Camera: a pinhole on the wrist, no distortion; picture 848 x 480 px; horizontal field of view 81.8 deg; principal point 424.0 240.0 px. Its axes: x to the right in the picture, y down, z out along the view. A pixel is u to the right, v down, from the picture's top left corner.
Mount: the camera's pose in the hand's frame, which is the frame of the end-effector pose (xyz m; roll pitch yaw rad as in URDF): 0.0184 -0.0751 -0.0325 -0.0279 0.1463 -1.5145
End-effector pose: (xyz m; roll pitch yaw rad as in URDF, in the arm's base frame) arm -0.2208 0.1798 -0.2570 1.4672 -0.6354 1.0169
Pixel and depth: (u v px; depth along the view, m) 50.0 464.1 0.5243
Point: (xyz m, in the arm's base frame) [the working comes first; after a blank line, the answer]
In the camera's frame: -0.4006 0.2400 0.5243

0.2211 -0.0716 0.1466
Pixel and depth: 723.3 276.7 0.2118
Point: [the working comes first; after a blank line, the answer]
In the camera's frame: 0.1295 0.0159 0.2118

0.0209 0.2268 -0.4009
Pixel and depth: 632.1 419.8 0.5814
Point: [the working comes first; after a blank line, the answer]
In the camera's frame: 0.2472 0.2136 0.5814

0.4546 0.2486 -0.3696
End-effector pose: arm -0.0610 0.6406 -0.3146 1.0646 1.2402 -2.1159
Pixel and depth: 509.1 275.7 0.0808
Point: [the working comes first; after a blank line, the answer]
In the camera's frame: 0.0140 0.0059 0.0808

-0.1088 0.7317 -0.3624
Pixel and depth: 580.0 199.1 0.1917
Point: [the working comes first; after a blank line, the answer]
In the camera's frame: 0.0611 -0.0160 0.1917

-0.2073 0.8034 -0.3498
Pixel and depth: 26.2 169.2 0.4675
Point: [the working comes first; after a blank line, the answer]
In the camera's frame: -0.3799 -0.0676 0.4675

-0.5354 0.4659 -0.1225
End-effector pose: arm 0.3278 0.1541 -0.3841 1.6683 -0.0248 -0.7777
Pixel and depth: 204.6 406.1 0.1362
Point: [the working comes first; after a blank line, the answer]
In the camera's frame: -0.0610 0.0462 0.1362

0.3011 0.0314 -0.4246
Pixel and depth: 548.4 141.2 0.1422
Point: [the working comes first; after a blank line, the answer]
In the camera's frame: 0.0361 -0.0287 0.1422

0.2648 0.0895 -0.5266
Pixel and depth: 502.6 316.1 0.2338
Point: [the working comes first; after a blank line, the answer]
In the camera's frame: 0.0375 0.0363 0.2338

0.2527 -0.0208 -0.5441
